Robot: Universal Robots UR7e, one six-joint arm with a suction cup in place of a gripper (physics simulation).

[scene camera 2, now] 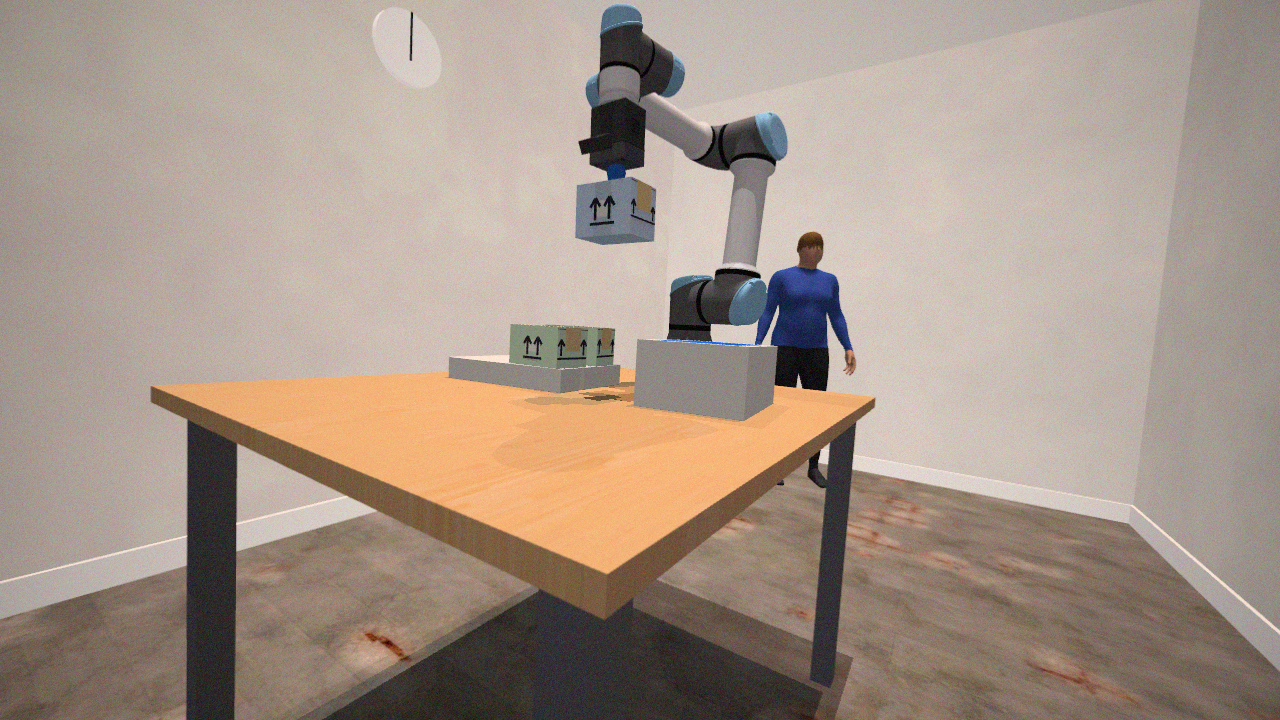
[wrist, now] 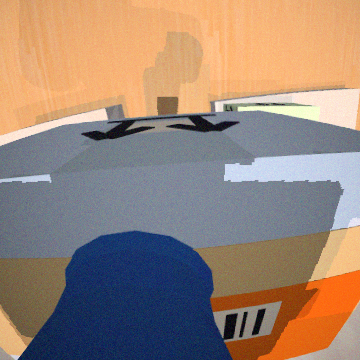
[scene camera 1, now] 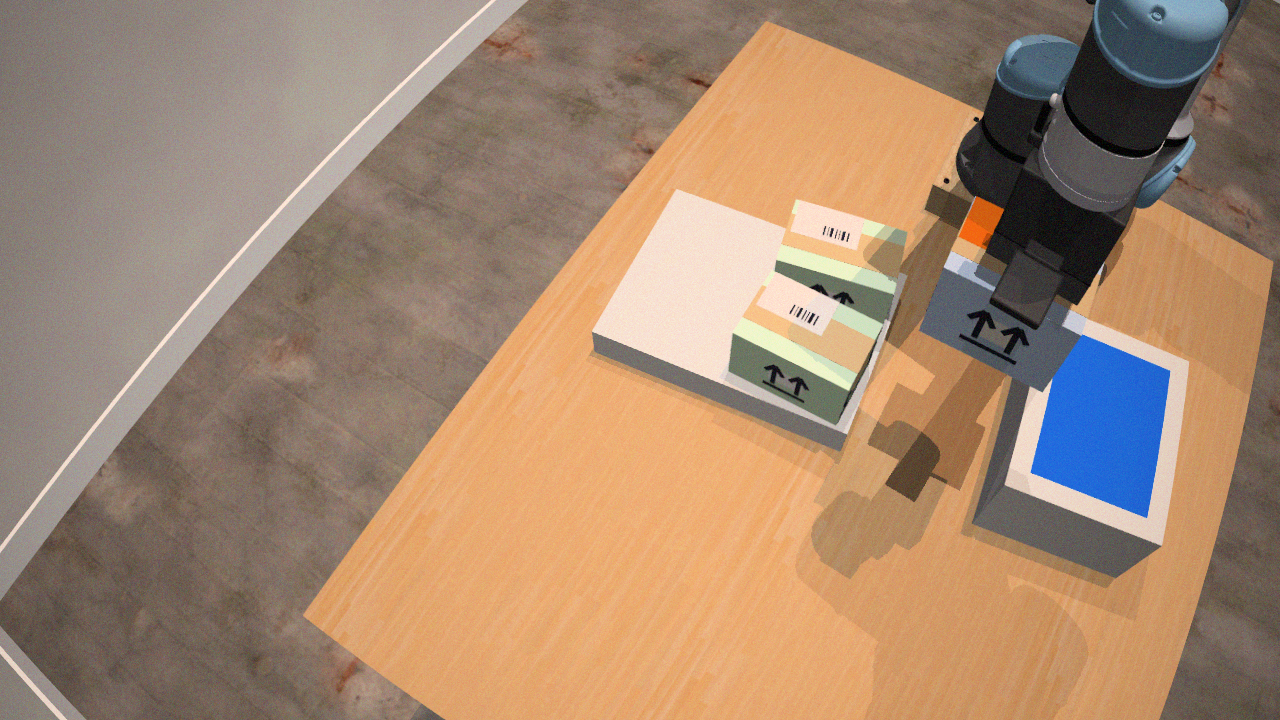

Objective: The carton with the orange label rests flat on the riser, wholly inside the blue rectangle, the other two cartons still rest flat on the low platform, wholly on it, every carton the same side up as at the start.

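Frame: origin at the arm's base, x left, y back, z up, level; millimetres.
Seen in the pictures: hand, its tool point: [scene camera 2: 615, 191] [wrist: 144, 254]; arm's base, origin of its link: [scene camera 1: 1006, 172].
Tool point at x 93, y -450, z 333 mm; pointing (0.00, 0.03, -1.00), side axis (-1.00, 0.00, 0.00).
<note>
Offsets run from my tool point to a thing's top centre. Level surfaces: height alone.
The blue-grey carton with the orange label @(dx -8, dy +12, dz +14 mm) [scene camera 1: 998, 326] [scene camera 2: 614, 214] [wrist: 280, 210] hangs upright, arrows up, from my suction gripper [scene camera 2: 615, 171] [wrist: 140, 300], whose blue cup is against its top. In the first scene view the carton is between the low platform and the riser, high above the table. Two green cartons, one nearer @(dx -184, dy +14, dz -260 mm) [scene camera 1: 792, 358] [scene camera 2: 547, 347] and one behind it @(dx -206, dy +134, dz -257 mm) [scene camera 1: 845, 246] [scene camera 2: 605, 345], rest flat on the low platform @(dx -273, dy +61, dz -345 mm) [scene camera 1: 680, 277] [scene camera 2: 483, 367]. The grey riser @(dx +160, dy +123, dz -273 mm) [scene camera 1: 1065, 528] [scene camera 2: 702, 380] bears the blue rectangle @(dx +160, dy +123, dz -273 mm) [scene camera 1: 1105, 429], which is bare where it shows.
The wooden table @(dz -393 mm) [scene camera 1: 572, 519] [scene camera 2: 429, 438] carries the platform, the riser and the arm's base. The green cartons stand at the platform side facing the riser. A person in a blue top [scene camera 2: 808, 308] stands behind the table. The arm's shadow falls between platform and riser.
</note>
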